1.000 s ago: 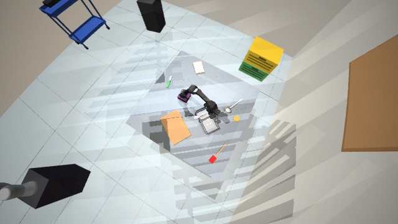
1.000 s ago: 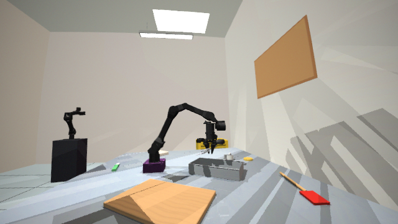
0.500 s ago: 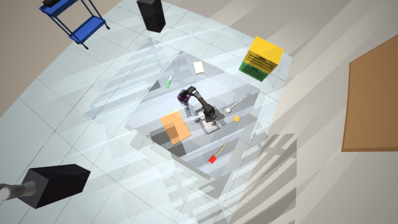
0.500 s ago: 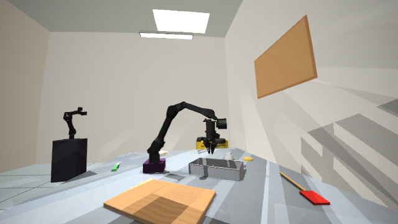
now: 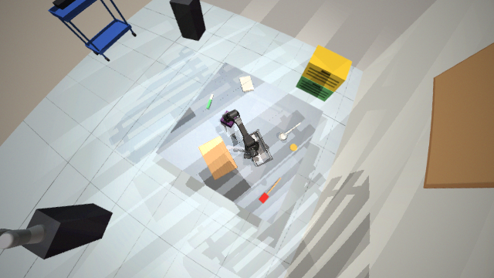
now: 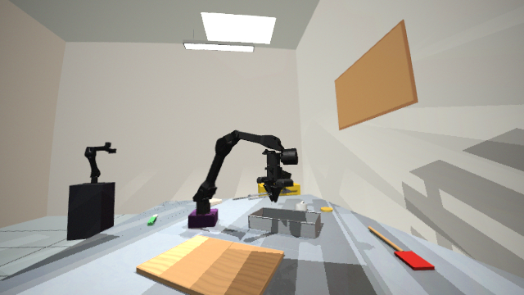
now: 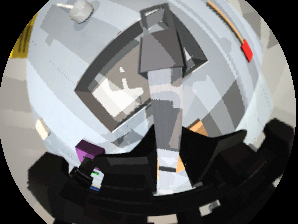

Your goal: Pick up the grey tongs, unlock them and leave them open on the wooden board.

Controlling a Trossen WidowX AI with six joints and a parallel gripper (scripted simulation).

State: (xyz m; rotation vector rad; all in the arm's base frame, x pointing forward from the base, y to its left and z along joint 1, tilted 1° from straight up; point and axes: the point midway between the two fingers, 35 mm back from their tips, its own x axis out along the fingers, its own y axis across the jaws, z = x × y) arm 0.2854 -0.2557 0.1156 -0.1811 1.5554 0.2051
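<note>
My gripper tip is 25 cm past the wooden board, 13 cm to the left of it and 13 cm above it. Also, from my gripper tip: roasting tin 8 cm ahead, 6 cm to the left, 10 cm below; then yellow disc 43 cm ahead, 19 cm to the left, 12 cm below; then red spatula 31 cm ahead, 29 cm to the right, 13 cm below.
</note>
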